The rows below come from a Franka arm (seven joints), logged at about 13 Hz.
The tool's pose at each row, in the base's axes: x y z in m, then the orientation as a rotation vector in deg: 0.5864, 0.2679, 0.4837, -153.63, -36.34, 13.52; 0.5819, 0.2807, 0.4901, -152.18, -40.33, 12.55; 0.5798, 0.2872, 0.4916, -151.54, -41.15, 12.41; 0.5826, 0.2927, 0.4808, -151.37, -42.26, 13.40; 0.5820, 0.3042, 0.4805, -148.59, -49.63, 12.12; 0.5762, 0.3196, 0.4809, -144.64, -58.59, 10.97; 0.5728, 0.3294, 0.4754, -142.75, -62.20, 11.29; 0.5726, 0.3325, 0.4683, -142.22, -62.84, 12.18; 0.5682, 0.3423, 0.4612, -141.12, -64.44, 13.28; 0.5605, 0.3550, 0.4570, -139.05, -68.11, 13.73; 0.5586, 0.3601, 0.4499, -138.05, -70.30, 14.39; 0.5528, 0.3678, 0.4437, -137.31, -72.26, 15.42
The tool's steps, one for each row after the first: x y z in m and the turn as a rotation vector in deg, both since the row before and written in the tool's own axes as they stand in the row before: 0.0014, -0.0149, -0.0007, 0.23, 0.14, -3.11; 0.0014, -0.0067, 0.0012, 0.36, 0.04, -0.72; 0.0057, 0.0013, 0.0110, -0.03, -0.88, -0.63; 0.0056, -0.0092, 0.0041, 0.20, -0.18, -5.71; 0.0047, -0.0146, 0.0061, 0.38, -0.54, -7.05; 0.0042, -0.0062, 0.0090, 0.44, -0.73, -2.82; 0.0019, 0.0010, 0.0075, 0.42, -0.64, -0.44; 0.0040, -0.0058, 0.0108, 0.59, -0.92, -1.19; 0.0044, -0.0108, 0.0101, 0.43, -0.88, -2.90; 0.0026, -0.0010, 0.0085, 0.11, -0.87, -1.57; 0.0026, -0.0055, 0.0097, 0.06, -1.12, -1.27
